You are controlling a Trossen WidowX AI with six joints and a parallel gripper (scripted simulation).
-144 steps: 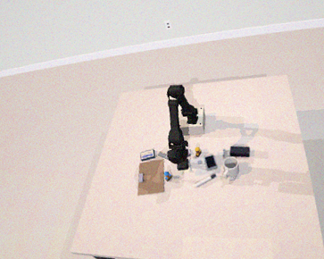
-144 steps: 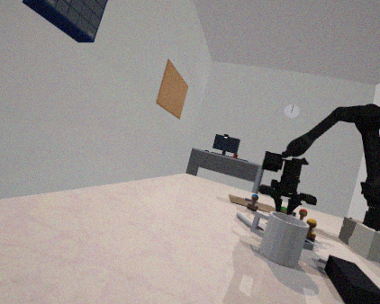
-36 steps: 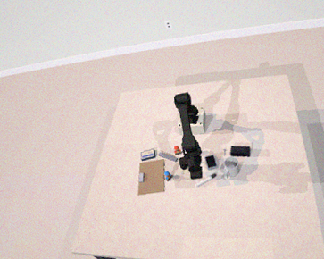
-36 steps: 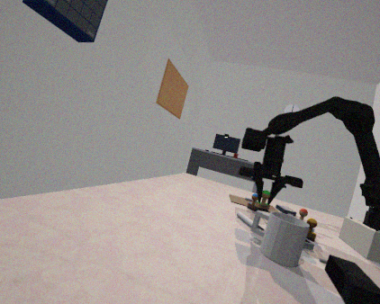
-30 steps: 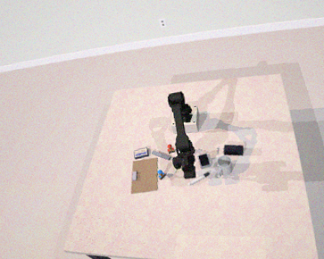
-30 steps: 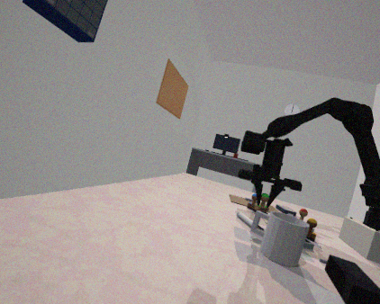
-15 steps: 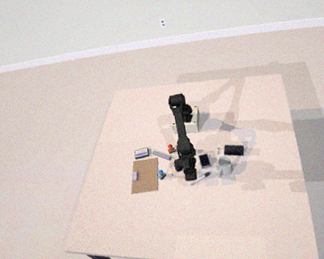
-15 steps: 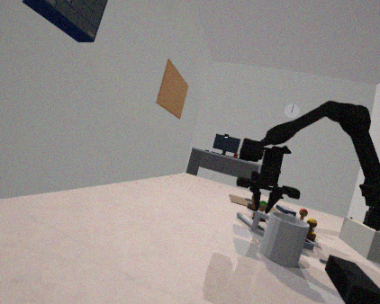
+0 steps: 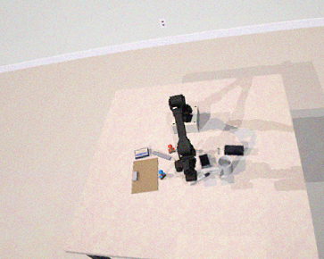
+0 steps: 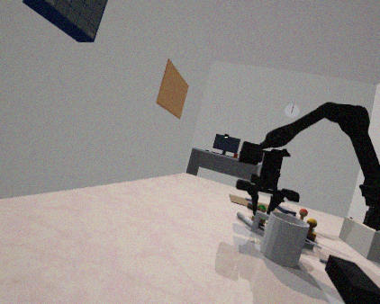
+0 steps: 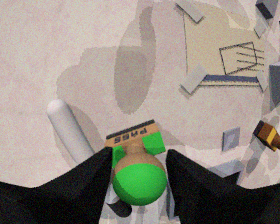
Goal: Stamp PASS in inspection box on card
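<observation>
Now: the green stamp 10 mm below my gripper tip. The rest, counted from my gripper tip: marker pen: 50 mm to the left, 20 mm below, 10 mm ahead; then ink pad: 100 mm behind, 40 mm to the left, 20 mm below; then cream card: 110 mm to the right, 50 mm behind, 30 mm below.
</observation>
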